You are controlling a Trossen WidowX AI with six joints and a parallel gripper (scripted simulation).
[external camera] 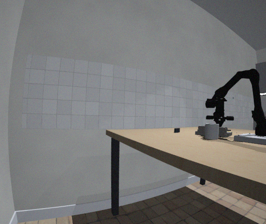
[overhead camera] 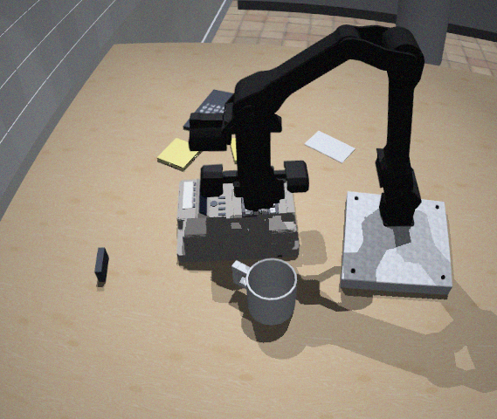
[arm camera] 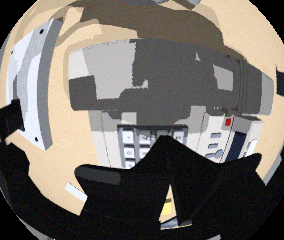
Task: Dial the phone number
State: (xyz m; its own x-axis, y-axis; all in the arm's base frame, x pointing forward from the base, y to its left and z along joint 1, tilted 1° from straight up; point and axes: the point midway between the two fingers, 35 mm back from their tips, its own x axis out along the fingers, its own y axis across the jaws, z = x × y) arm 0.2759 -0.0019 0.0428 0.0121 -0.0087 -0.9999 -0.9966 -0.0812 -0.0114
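The handset lies 3 cm ahead of my hand, 6 cm to the left of it and 2 cm below it. The rest, counted from my hand: grey mug: 3 cm behind, 19 cm to the left, 3 cm below; yellow note: 2 cm ahead, 20 cm to the right, 6 cm below; white card: 16 cm behind, 22 cm to the right, 7 cm below.
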